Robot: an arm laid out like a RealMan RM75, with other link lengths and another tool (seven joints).
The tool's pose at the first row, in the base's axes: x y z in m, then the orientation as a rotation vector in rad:
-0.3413 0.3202 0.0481 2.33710 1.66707 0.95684
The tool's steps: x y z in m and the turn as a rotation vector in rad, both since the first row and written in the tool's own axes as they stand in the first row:
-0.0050 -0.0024 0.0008 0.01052 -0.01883 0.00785
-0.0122 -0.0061 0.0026 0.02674 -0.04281 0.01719
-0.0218 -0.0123 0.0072 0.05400 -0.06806 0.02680
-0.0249 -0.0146 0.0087 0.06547 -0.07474 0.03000
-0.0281 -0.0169 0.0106 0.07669 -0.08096 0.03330
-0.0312 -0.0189 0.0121 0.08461 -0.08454 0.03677
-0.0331 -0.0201 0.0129 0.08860 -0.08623 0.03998
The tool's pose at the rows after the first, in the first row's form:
-0.3438 0.3169 0.0443 2.35359 1.66129 0.92676
-0.3472 0.3124 0.0382 2.37524 1.65671 0.88638
-0.3516 0.3076 0.0278 2.40358 1.66033 0.83693
-0.3532 0.3061 0.0243 2.41429 1.66411 0.82105
-0.3547 0.3046 0.0204 2.42487 1.66771 0.80586
-0.3561 0.3031 0.0170 2.43348 1.66937 0.79635
-0.3570 0.3021 0.0151 2.43936 1.66872 0.79191

